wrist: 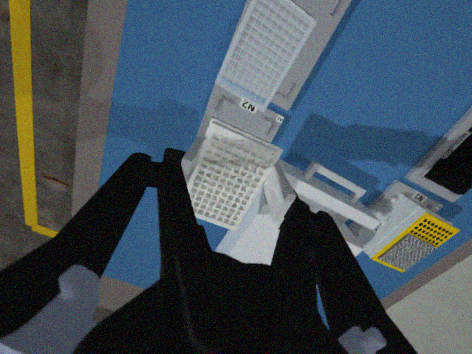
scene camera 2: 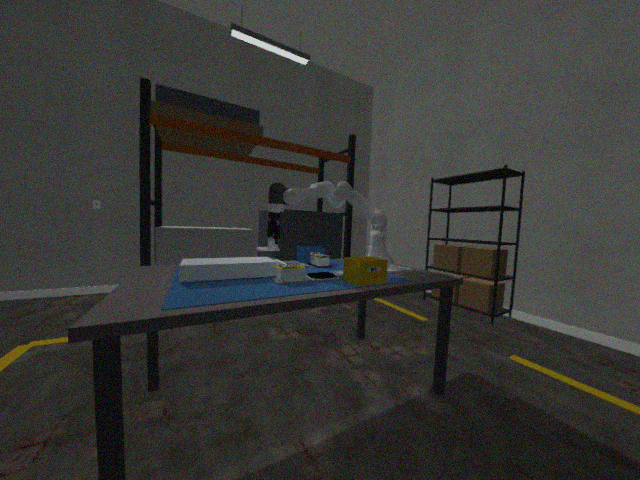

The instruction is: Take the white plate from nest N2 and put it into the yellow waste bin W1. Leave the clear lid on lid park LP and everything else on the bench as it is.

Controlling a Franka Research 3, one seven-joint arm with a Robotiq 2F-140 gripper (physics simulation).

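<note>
The white plate, with a grid of wells, is held between the fingertips of my gripper. My gripper is shut on its two sides. The plate hangs above the bench, raised off the grey nest N2, whose bare end and label show beyond the plate in the wrist view. A clear-looking gridded piece lies on the grey base past the N2 label; I cannot tell if it is the lid. The yellow waste bin W1 stands near the front right of the bench in the scene view.
A long white box stands on the blue mat. A yellow-topped rack stands near a black-centred tray. A white handled frame is right of the fingers. A blue box stands farther back.
</note>
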